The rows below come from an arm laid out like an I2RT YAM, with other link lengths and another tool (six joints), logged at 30 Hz.
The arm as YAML. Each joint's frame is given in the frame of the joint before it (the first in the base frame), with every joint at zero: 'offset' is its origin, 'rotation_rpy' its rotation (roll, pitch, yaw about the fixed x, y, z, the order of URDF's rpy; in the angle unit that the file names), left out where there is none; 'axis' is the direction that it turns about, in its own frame. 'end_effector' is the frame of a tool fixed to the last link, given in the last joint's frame.
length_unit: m
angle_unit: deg
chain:
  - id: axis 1
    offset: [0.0, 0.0, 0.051]
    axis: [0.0, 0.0, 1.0]
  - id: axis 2
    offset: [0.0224, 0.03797, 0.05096]
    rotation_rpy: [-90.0, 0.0, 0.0]
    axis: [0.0, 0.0, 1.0]
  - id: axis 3
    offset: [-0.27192, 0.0, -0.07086]
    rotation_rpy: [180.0, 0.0, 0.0]
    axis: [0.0, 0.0, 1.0]
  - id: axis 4
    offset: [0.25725, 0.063, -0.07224]
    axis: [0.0, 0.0, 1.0]
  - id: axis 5
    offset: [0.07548, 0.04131, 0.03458]
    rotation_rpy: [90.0, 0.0, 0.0]
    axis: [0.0, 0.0, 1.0]
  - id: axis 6
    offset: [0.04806, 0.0, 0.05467]
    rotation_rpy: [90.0, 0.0, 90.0]
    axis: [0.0, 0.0, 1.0]
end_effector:
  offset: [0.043, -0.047, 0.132]
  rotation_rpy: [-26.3, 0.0, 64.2]
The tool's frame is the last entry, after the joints.
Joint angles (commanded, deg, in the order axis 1, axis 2, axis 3, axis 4, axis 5, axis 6), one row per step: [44.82 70.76 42.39 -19.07 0.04 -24.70]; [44.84 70.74 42.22 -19.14 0.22 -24.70]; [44.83 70.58 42.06 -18.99 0.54 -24.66]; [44.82 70.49 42.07 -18.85 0.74 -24.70]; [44.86 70.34 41.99 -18.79 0.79 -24.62]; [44.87 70.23 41.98 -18.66 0.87 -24.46]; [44.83 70.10 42.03 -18.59 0.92 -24.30]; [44.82 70.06 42.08 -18.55 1.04 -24.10]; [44.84 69.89 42.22 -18.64 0.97 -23.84]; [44.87 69.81 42.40 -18.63 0.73 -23.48]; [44.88 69.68 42.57 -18.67 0.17 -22.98]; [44.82 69.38 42.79 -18.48 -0.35 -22.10]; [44.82 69.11 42.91 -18.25 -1.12 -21.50]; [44.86 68.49 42.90 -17.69 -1.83 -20.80]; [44.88 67.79 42.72 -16.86 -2.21 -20.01]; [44.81 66.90 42.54 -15.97 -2.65 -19.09]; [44.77 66.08 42.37 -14.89 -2.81 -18.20]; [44.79 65.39 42.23 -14.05 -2.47 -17.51]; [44.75 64.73 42.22 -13.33 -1.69 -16.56]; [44.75 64.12 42.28 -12.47 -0.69 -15.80]
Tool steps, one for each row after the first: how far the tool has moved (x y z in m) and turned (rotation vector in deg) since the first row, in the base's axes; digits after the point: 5 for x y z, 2 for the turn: [-0.00034 -0.00094 -0.00145 -0.25 0.06 -0.10]; [0.00017 -0.00201 -0.00109 -0.29 -0.19 -0.36]; [0.00086 -0.00225 0.00015 -0.25 -0.48 -0.47]; [0.00065 -0.00240 0.00070 -0.14 -0.56 -0.53]; [0.00103 -0.00252 0.00179 0.06 -0.69 -0.69]; [0.00162 -0.00279 0.00328 0.29 -0.82 -0.88]; [0.00221 -0.00313 0.00408 0.42 -0.88 -1.12]; [0.00224 -0.00297 0.00592 0.74 -0.87 -1.24]; [0.00227 -0.00212 0.00780 1.23 -0.76 -1.31]; [0.00167 -0.00088 0.00961 1.94 -0.41 -1.28]; [0.00213 0.00000 0.01371 3.14 -0.21 -1.61]; [0.00145 0.00185 0.01697 4.26 0.06 -1.49]; [0.00074 0.00368 0.02271 5.78 -0.03 -1.42]; [0.00079 0.00446 0.02866 7.31 -0.37 -1.64]; [0.00105 0.00467 0.03607 9.11 -0.78 -1.96]; [0.00199 0.00465 0.04395 10.86 -1.43 -2.40]; [0.00326 0.00360 0.05048 12.07 -2.20 -3.02]; [0.00583 0.00095 0.05746 13.22 -3.03 -4.19]; [0.00877 -0.00165 0.06548 14.32 -4.18 -5.35]
